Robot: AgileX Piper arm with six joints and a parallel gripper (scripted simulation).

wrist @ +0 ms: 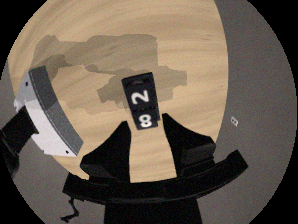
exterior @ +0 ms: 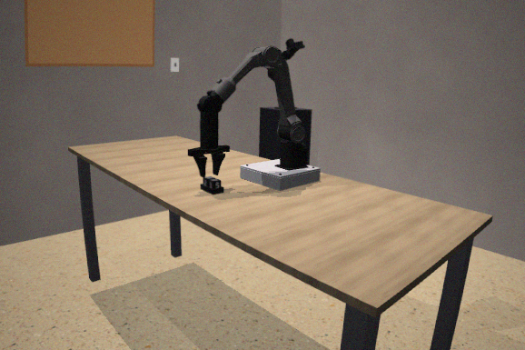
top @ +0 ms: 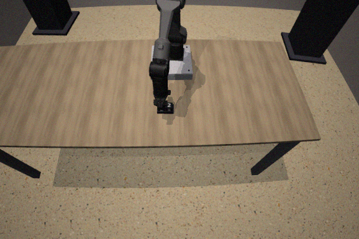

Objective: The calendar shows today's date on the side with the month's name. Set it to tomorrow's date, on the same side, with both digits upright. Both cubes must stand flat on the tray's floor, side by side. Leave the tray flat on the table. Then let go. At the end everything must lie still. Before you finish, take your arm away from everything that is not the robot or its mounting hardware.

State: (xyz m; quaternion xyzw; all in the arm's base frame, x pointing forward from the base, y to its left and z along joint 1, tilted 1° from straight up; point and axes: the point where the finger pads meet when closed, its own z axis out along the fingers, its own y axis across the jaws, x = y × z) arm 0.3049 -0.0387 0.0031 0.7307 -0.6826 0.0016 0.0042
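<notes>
Now: the black calendar tray 2 cm to the left of my hand and 4 cm below it.
</notes>
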